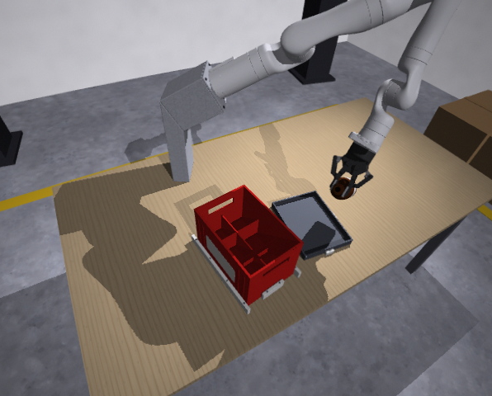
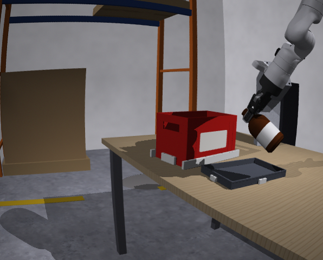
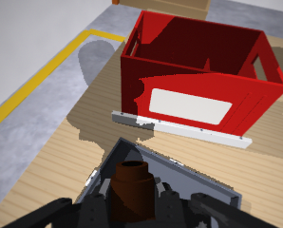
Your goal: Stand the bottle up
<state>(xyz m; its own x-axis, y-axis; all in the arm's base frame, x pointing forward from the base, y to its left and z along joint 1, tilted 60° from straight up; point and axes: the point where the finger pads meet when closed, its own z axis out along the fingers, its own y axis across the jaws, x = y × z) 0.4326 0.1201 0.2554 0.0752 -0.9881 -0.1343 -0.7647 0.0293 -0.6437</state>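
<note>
My hand is 2 cm past the brown bottle, 3 cm to the right of it and 3 cm above it. From my hand the other things lie so: dark grey tray (3 cm behind, 4 cm to the right, 19 cm below); red crate (2 cm ahead, 32 cm to the right, 12 cm below).
</note>
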